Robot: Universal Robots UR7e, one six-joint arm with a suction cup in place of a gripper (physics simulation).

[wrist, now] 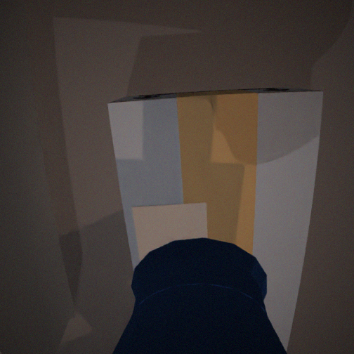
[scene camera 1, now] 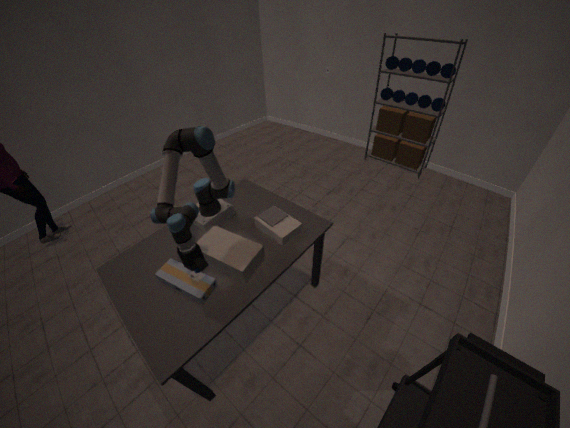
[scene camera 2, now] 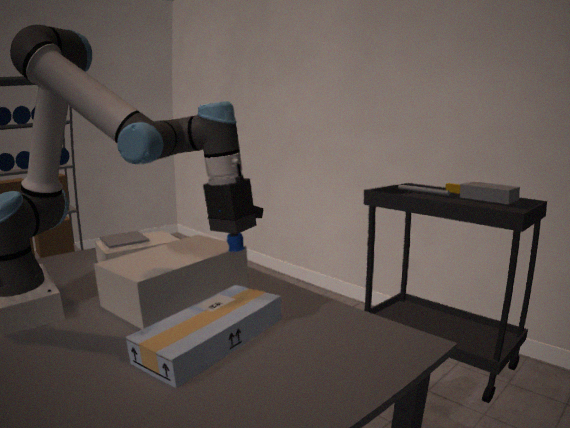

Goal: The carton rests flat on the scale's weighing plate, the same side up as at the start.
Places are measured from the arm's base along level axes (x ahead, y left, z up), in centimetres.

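Where they show: end effector, tool point: point(scene camera 1: 198, 270) point(scene camera 2: 236, 248); arm's base, origin of the base link: point(scene camera 1: 210, 209) point(scene camera 2: 17, 284).
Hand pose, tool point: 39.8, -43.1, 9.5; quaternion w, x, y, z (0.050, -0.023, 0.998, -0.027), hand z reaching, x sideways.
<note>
Things, the pixels of their centre, and the offset from my tool point, as dx, dy, dz. Level surfaces: height alone.
- carton, body centre: point(scene camera 2: 210, 328) point(scene camera 1: 185, 279) -12.1, -3.9, -13.7
- scale, body centre: point(scene camera 2: 137, 248) point(scene camera 1: 277, 223) +6.4, +58.4, -12.4
- large beige box, body centre: point(scene camera 2: 173, 275) point(scene camera 1: 228, 252) -2.7, +22.2, -11.0
- table, its level: dz -16.7
The carton point(scene camera 1: 172, 275) point(scene camera 2: 200, 320) point(wrist: 287, 200), pale blue-grey with an orange tape stripe and a white label on top, lies flat on the table. The arrows on its sides point up in the scene camera 2 view. My gripper point(scene camera 1: 198, 273) point(scene camera 2: 235, 243) point(wrist: 200, 265), a blue suction cup, is open and holds nothing. It hangs a little above the carton's top, with a gap, and hides part of the label in the wrist view. The scale point(scene camera 1: 286, 232) point(scene camera 2: 103, 253) stands at the far end of the table. Its grey weighing plate point(scene camera 1: 273, 215) point(scene camera 2: 124, 239) bears nothing.
A large beige box point(scene camera 1: 230, 246) point(scene camera 2: 120, 287) stands on the table point(scene camera 1: 150, 320) point(scene camera 2: 320, 370) between the carton and the scale. A dark cart point(scene camera 1: 452, 350) point(scene camera 2: 450, 210) stands off the table. A shelf rack point(scene camera 1: 425, 76) and part of a person point(scene camera 1: 30, 195) are farther back.
</note>
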